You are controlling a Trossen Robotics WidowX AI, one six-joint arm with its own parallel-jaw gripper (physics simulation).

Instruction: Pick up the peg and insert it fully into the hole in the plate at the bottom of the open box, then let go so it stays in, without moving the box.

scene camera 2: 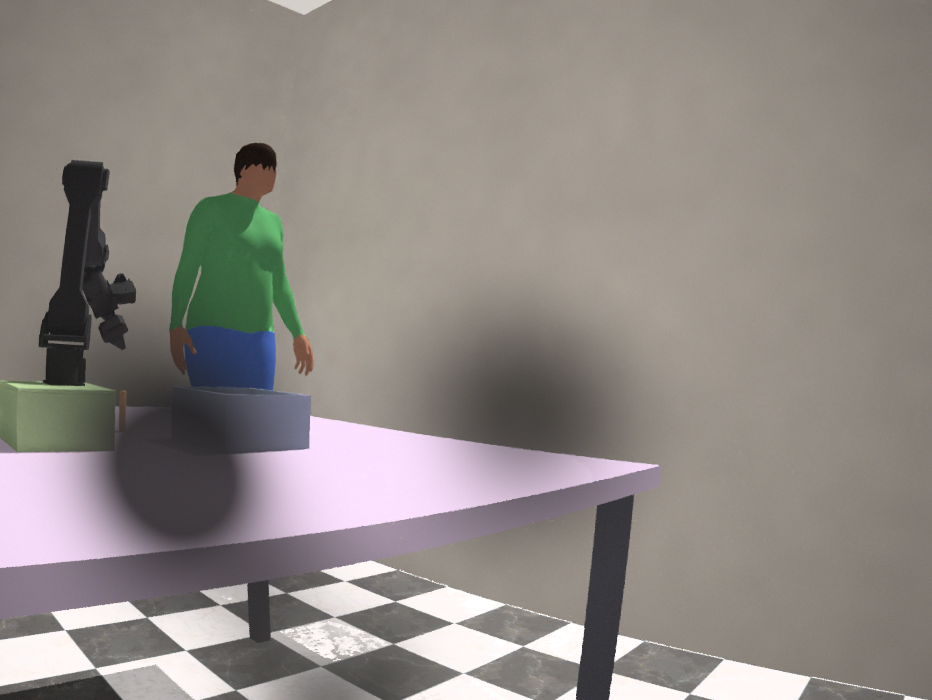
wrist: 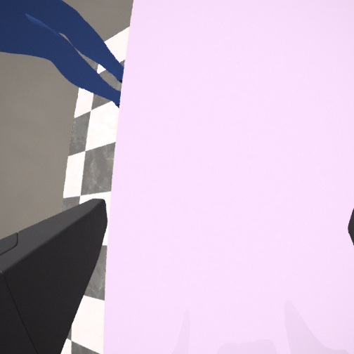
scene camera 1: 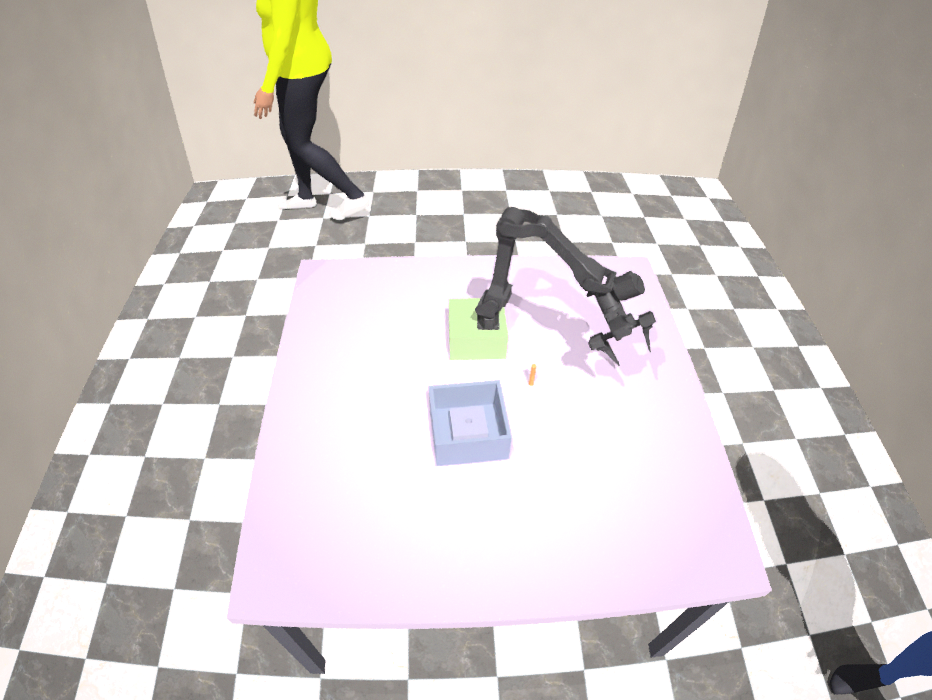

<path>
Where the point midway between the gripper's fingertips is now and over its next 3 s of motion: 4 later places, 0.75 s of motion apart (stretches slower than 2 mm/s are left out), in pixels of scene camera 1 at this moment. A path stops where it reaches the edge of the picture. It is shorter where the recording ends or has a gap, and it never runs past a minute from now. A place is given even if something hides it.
My gripper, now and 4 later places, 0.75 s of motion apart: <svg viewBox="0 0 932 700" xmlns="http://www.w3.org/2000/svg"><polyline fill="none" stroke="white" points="634,359 634,359 631,358 629,356 625,355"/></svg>
</path>
